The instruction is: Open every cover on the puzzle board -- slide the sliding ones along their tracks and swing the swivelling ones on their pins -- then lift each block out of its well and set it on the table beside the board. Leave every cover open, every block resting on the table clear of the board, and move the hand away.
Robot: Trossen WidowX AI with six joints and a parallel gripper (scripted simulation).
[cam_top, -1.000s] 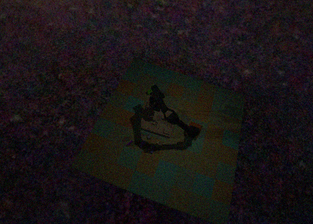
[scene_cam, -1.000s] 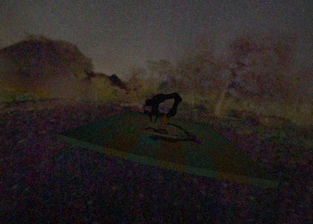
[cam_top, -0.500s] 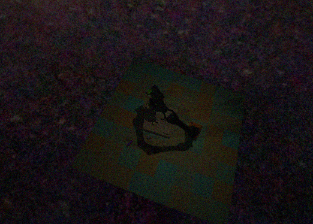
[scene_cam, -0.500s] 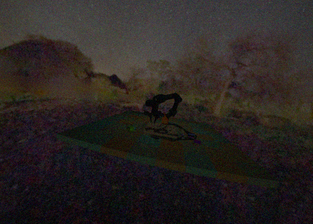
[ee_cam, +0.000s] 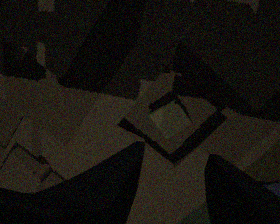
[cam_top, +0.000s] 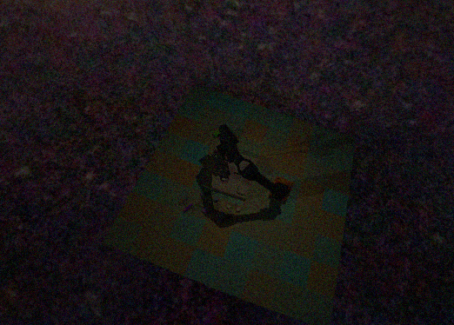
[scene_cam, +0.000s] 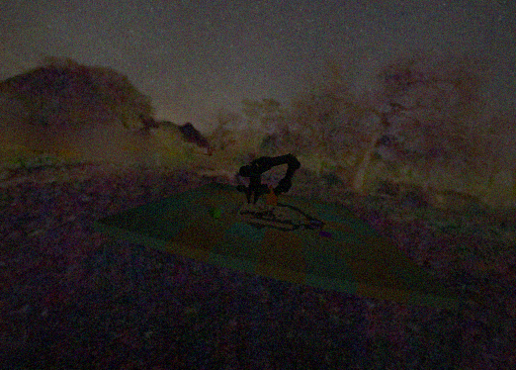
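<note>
The cyan block is 17 cm to the right of my gripper tip, 6 cm below it and 5 cm ahead of it. Also, from my gripper tip: green block 16 cm to the right, 13 cm ahead, 4 cm below.
</note>
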